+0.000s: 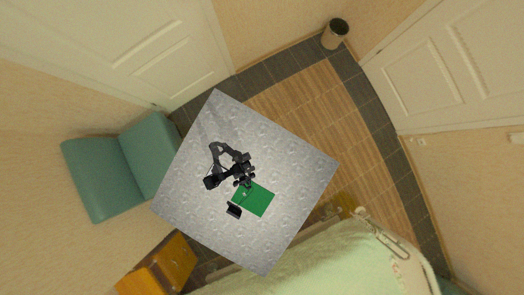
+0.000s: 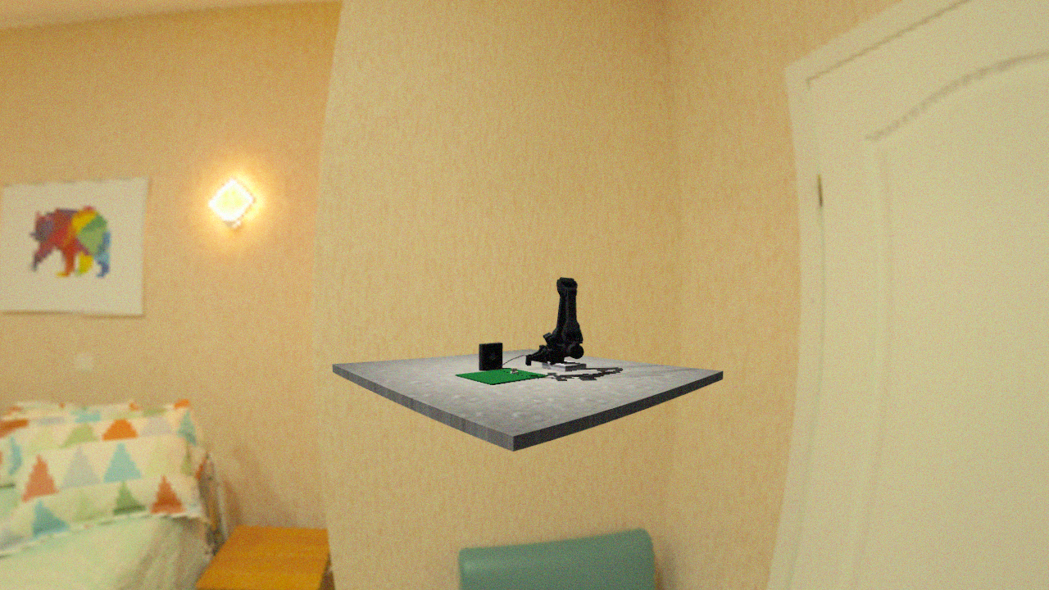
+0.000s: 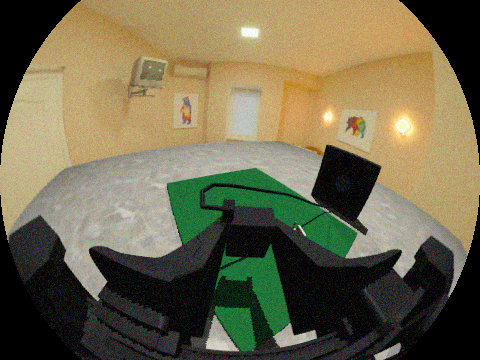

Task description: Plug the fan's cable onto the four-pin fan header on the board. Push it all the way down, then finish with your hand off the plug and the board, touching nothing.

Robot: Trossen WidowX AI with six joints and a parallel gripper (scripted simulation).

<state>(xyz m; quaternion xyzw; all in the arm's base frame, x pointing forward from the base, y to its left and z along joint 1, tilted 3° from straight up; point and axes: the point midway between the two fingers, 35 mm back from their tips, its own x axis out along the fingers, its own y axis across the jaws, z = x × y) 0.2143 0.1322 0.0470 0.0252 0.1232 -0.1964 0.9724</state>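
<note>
The fan header is 1 cm ahead of my gripper tip, 9 cm to the right of it and 8 cm below it. From my gripper tip the other things lie so: black fan (4 cm ahead, 24 cm to the right, 2 cm below); then green board (9 cm ahead, 6 cm to the right, 9 cm below); then dark plug (1 cm below).
</note>
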